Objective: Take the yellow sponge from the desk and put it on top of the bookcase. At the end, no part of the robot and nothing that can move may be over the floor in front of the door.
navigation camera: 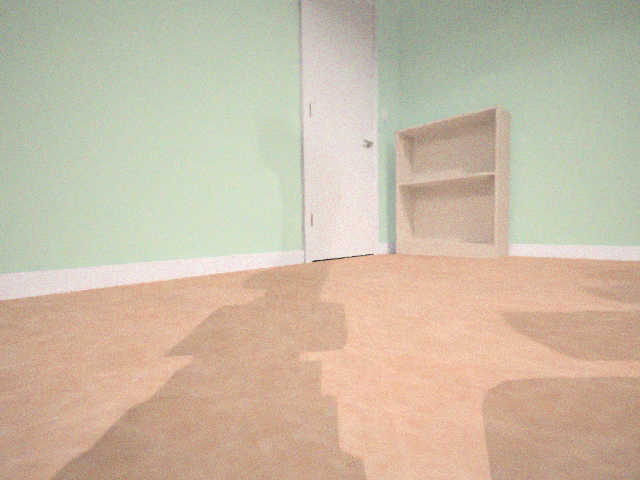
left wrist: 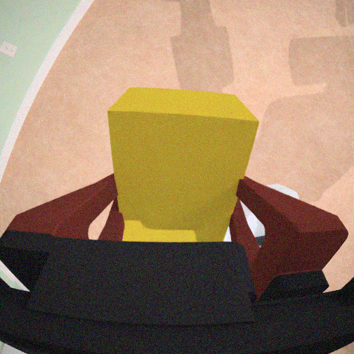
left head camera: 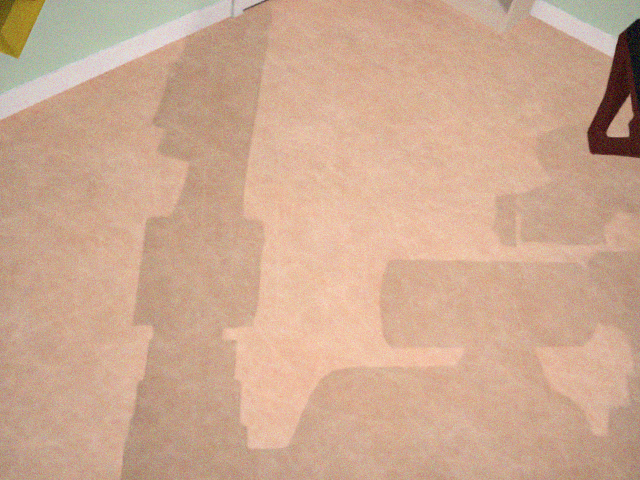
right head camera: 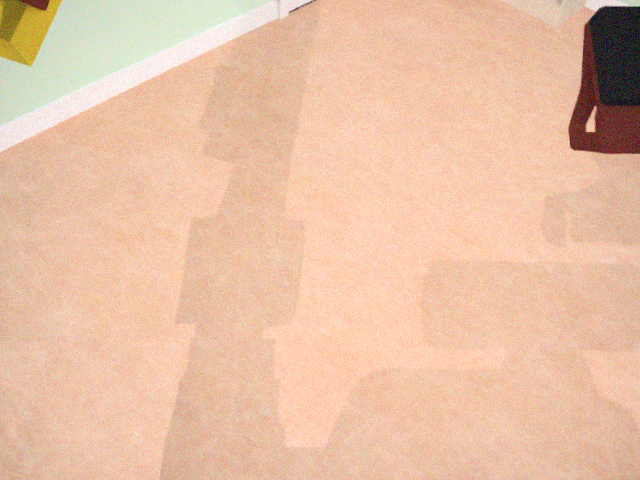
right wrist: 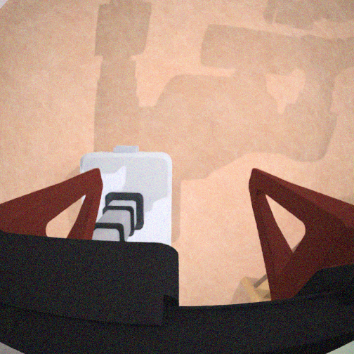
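Frame: origin at the left arm's base, x down, y ahead, z right, level; centimetres.
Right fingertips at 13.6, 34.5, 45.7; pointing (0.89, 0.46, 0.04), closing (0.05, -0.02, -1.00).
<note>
A point is followed by its place in that frame, as x, y, z.
The yellow sponge [left wrist: 182, 165] is held between the fingers of my left gripper [left wrist: 176, 176] in the left wrist view, over floor. Part of the sponge [left head camera: 19, 25] @[22.7, 55.9, 1.8] [right head camera: 38, 36] @[23.5, 57.0, 2.0] shows at the top left of both head views. My right gripper [right wrist: 175, 176] is open and empty in the right wrist view; one of its fingers shows at the right edge of both head views. The pale wooden bookcase [navigation camera: 502, 186] @[89.8, 274.2, 164.0] stands beyond the floor, right of the door, in the navigation view. Its foot [left head camera: 504, 23] @[135.6, 267.8, 155.5] [right head camera: 558, 15] @[134.8, 267.6, 155.9] shows at the top of the head views. The desk does not show.
The white door [navigation camera: 338, 155] @[63.8, 287.2, 47.8] is shut, in the green wall [navigation camera: 155, 129] @[71.4, 196.2, -45.8] left of the bookcase. The floor [navigation camera: 413, 320] @[141.0, 116.3, 48.3] lies before both, with the robot's shadows on it. The white robot base [right wrist: 150, 170] shows in the right wrist view. A tan object [right wrist: 250, 290] shows partly at the bottom there.
</note>
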